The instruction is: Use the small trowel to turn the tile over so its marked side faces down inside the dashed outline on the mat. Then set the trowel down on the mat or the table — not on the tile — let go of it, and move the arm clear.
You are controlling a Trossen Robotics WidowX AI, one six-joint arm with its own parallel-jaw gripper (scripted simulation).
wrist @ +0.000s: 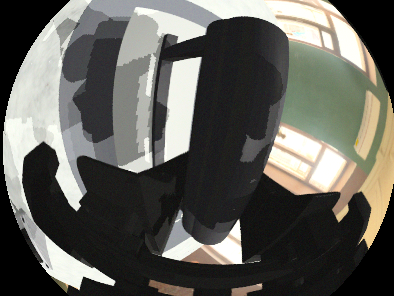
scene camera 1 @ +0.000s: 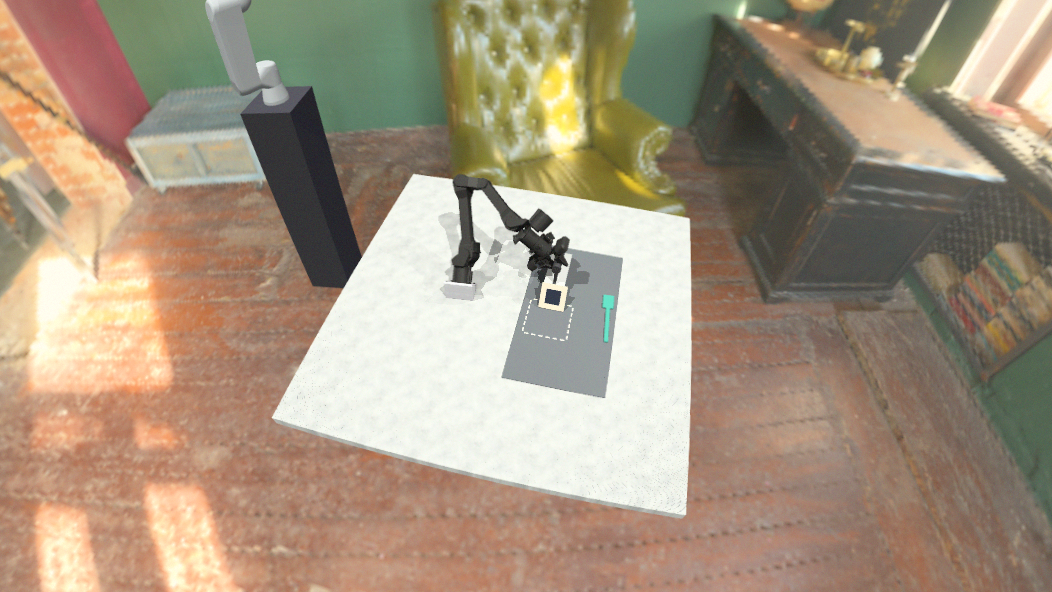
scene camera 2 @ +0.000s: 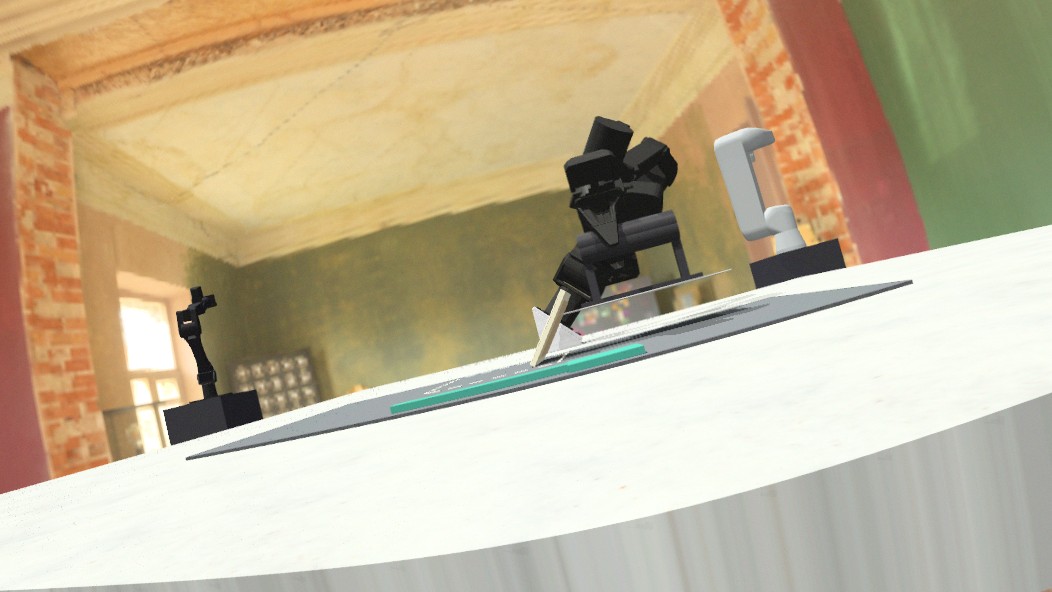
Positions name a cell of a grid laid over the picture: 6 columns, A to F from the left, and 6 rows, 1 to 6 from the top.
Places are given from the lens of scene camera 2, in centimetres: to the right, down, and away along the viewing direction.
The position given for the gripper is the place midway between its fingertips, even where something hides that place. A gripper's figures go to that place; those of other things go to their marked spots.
gripper (scene camera 2: D3): 10, -4, 58
black-handled float (scene camera 2: D3): 13, -7, 59
